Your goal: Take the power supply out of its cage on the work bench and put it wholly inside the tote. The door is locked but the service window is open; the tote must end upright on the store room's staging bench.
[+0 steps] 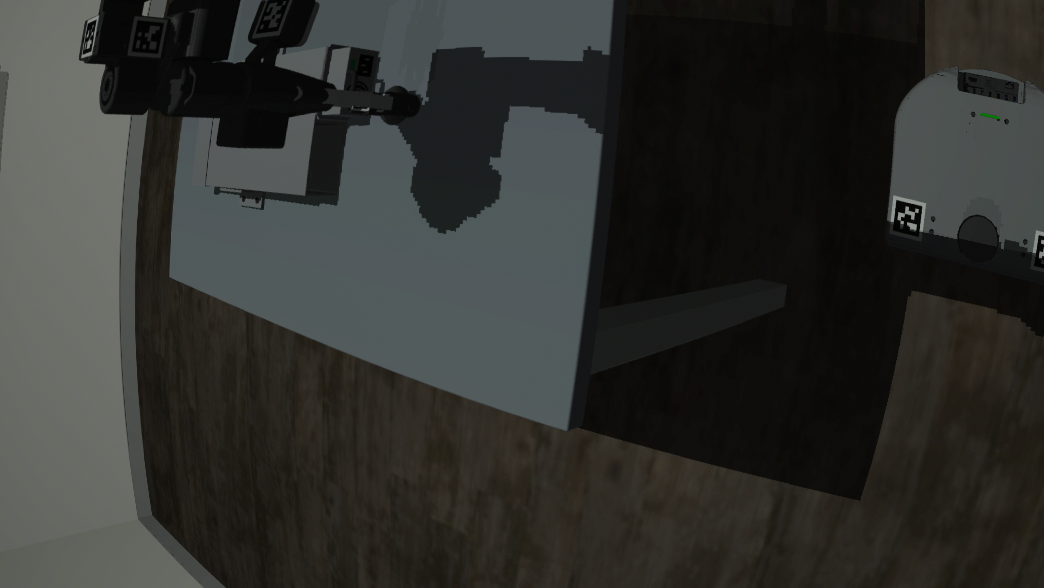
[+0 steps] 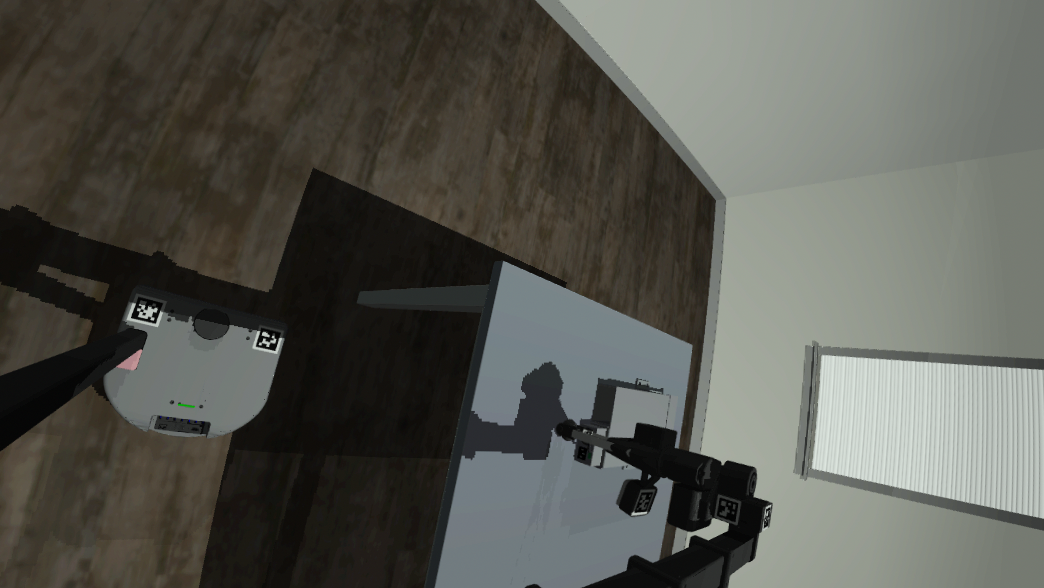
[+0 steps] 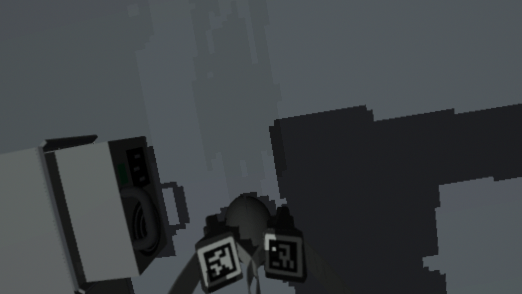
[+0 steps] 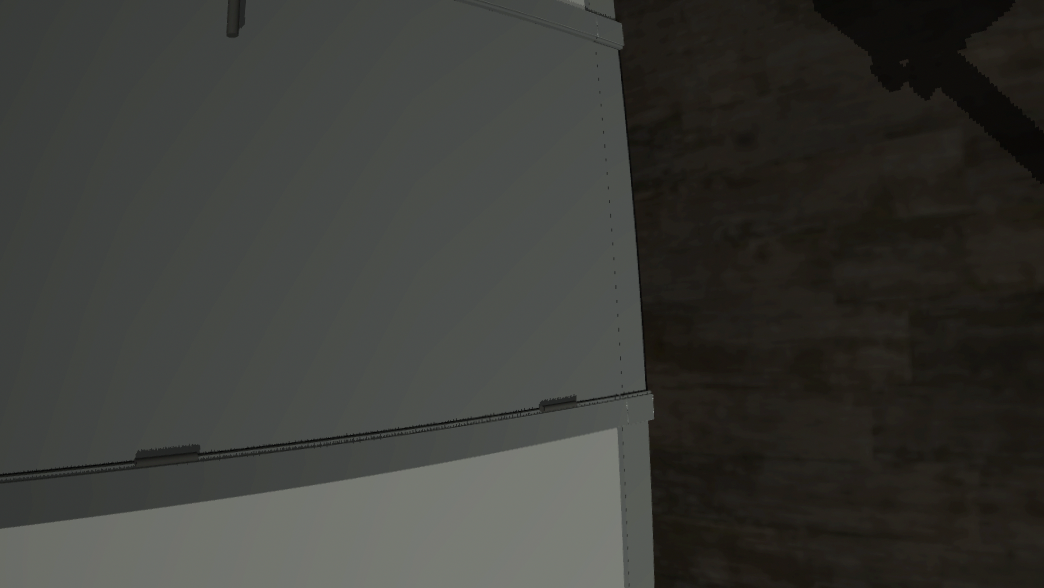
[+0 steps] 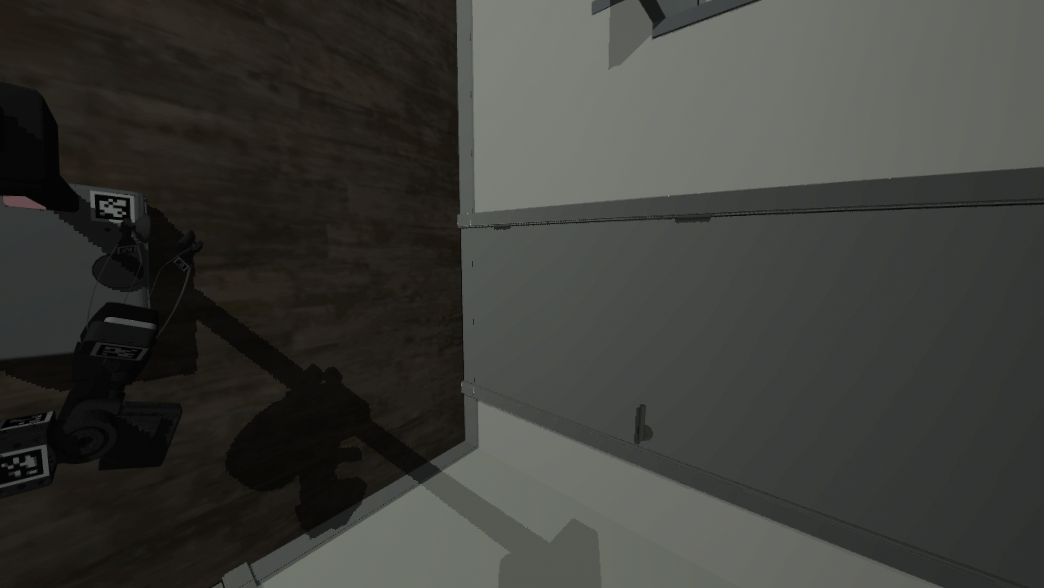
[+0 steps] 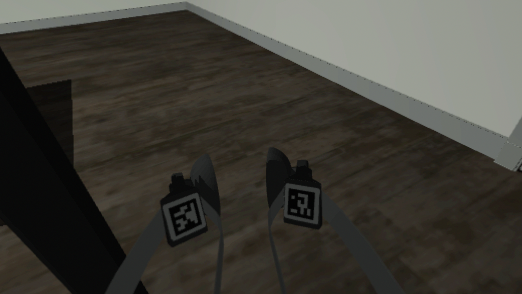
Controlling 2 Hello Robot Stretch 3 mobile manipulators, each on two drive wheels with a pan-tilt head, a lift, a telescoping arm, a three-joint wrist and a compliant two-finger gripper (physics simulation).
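Observation:
The power supply (image 1: 340,70) (image 3: 85,210) sticks partly out of its pale cage (image 1: 259,164) (image 2: 639,409) (image 3: 17,210) on the work bench (image 1: 452,314) (image 2: 496,511) (image 3: 350,60). Its dark end face shows a socket, a green patch, a fan and a loop handle. Gripper r1 (image 1: 401,104) (image 2: 566,428) (image 3: 248,217) is shut and empty, above the bench, off the end face and apart from the handle. Gripper r2 (image 5: 166,235) (image 6: 242,182) is open and empty over the floor. The grey door (image 4: 328,255) (image 5: 767,314) is closed. The tote does not show.
The base of r1 (image 1: 964,160) (image 2: 197,372) stands beside the bench's long edge. A bench leg (image 1: 686,321) (image 2: 423,298) reaches the floor. A pleated window (image 2: 927,430) is in the wall behind the bench. A dark frame (image 5: 705,18) juts from the wall near the door.

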